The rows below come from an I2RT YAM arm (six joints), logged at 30 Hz.
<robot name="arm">
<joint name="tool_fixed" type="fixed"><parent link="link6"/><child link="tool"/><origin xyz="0 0 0" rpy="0 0 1.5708"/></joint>
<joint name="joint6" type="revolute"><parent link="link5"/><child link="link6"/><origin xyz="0 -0.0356 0.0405" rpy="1.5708 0 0"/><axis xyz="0 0 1"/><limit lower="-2.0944" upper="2.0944"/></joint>
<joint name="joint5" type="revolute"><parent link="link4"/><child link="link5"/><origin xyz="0.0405 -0.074 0.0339" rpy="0 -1.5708 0"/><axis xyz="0 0 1"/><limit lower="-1.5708" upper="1.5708"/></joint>
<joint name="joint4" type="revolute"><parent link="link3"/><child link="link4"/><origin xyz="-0.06 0.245 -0.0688" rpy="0 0 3.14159"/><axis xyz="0 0 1"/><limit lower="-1.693" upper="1.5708"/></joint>
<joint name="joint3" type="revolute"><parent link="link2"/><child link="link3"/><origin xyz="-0.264 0 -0.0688" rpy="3.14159 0 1.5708"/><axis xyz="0 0 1"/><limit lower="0" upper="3.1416"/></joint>
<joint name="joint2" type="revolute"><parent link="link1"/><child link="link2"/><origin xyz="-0.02 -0.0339 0.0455" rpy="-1.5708 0 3.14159"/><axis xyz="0 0 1"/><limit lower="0" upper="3.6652"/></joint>
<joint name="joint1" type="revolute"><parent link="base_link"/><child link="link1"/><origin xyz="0 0 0.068" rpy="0 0 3.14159"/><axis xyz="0 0 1"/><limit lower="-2.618" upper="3.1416"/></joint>
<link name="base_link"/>
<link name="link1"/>
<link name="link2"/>
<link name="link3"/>
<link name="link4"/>
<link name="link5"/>
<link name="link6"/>
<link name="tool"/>
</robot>
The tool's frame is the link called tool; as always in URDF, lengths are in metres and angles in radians.
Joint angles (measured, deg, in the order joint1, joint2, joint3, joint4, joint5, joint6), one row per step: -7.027 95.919 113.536 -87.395 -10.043 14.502; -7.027 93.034 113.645 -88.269 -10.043 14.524; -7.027 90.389 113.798 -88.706 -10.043 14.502; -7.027 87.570 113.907 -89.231 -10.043 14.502; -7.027 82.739 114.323 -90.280 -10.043 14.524; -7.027 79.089 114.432 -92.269 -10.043 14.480; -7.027 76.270 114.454 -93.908 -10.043 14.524; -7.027 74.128 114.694 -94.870 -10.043 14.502; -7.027 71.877 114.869 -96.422 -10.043 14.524; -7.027 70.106 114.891 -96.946 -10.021 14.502; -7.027 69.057 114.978 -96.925 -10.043 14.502; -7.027 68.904 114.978 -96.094 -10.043 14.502; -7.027 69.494 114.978 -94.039 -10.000 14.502; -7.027 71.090 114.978 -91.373 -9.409 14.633; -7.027 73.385 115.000 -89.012 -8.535 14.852; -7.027 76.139 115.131 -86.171 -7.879 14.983; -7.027 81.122 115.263 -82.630 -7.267 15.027; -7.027 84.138 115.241 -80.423 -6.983 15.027
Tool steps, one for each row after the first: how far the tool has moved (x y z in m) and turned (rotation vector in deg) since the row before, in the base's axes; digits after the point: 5 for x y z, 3 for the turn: -0.01652 0.00204 0.01357 -0.251 -2.101 -0.020; -0.01515 0.00187 0.01215 -0.298 -2.346 0.020; -0.01679 0.00207 0.01183 -0.294 -2.385 0.000; -0.03063 0.00378 0.01898 -0.503 -4.164 -0.019; -0.02570 0.00317 0.01038 -0.240 -1.761 0.037; -0.02028 0.00250 0.00645 -0.122 -1.188 -0.036; -0.01560 0.00192 0.00532 -0.187 -1.412 0.018; -0.01725 0.00213 0.00399 -0.094 -0.865 -0.017; -0.01237 0.00151 0.00302 -0.186 -1.260 0.004; -0.00704 0.00088 0.00225 -0.124 -1.150 0.014; 0.00020 -0.00003 0.00128 -0.120 -0.977 0.000; 0.00684 -0.00087 0.00146 -0.212 -1.450 -0.028; 0.01431 -0.00213 0.00012 -0.479 -0.997 -0.491; 0.01839 -0.00281 -0.00224 -0.500 0.007 -0.750; 0.02172 -0.00308 -0.00320 -0.415 -0.150 -0.540; 0.03679 -0.00492 -0.01082 -0.260 1.358 -0.443; 0.02209 -0.00290 -0.00850 -0.111 0.851 -0.187
